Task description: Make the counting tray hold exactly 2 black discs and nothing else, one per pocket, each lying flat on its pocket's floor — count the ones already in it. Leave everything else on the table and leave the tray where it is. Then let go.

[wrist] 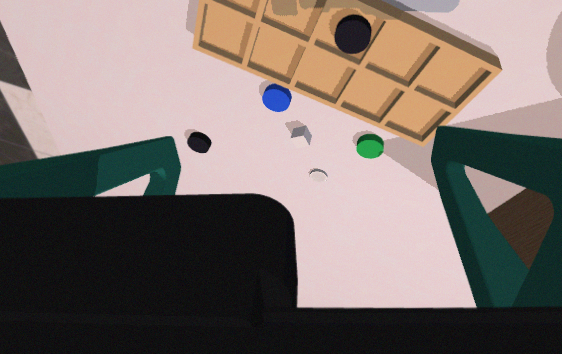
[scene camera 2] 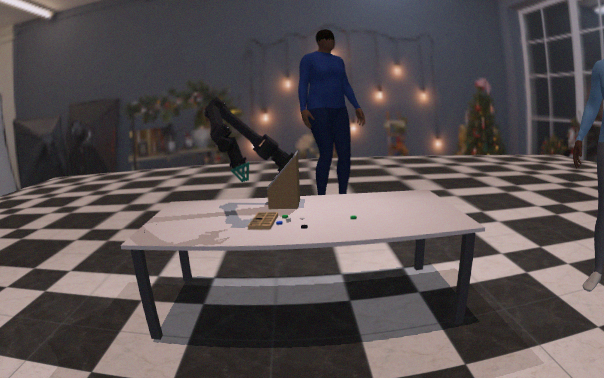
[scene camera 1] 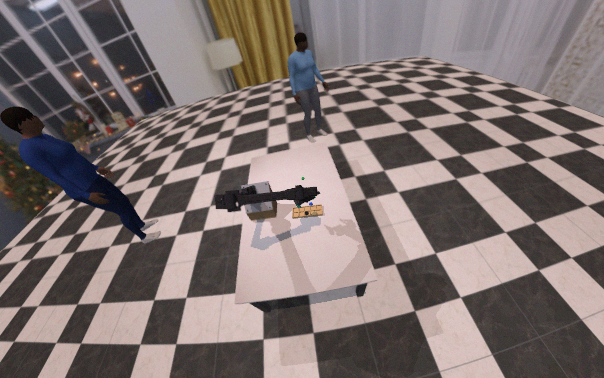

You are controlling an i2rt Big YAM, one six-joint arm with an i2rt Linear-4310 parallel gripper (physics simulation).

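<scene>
The wooden counting tray (scene camera 1: 294, 215) (scene camera 2: 261, 228) (wrist: 252, 36) has two rows of pockets. One black disc (scene camera 1: 306, 213) (scene camera 2: 258, 218) (wrist: 353, 34) is in the middle pocket of the row farther from my fingers in the wrist view; whether it lies fully flat is hard to tell. The other pockets in view hold no disc. A second black disc (scene camera 2: 304, 226) (wrist: 199, 142) lies on the table, away from the tray, near the left finger in the wrist view. My gripper (scene camera 2: 241, 179) (wrist: 301, 147) is wide open and empty, high above the table.
A blue disc (scene camera 1: 310, 203) (scene camera 2: 279, 223) (wrist: 276, 98) and a green disc (scene camera 2: 285, 216) (wrist: 370, 146) lie close beside the tray. A small grey cube (scene camera 2: 288, 220) (wrist: 300, 135) and a white disc (scene camera 2: 302, 218) (wrist: 318, 175) lie nearby. Another green disc (scene camera 1: 303, 178) (scene camera 2: 353, 217) lies farther off.
</scene>
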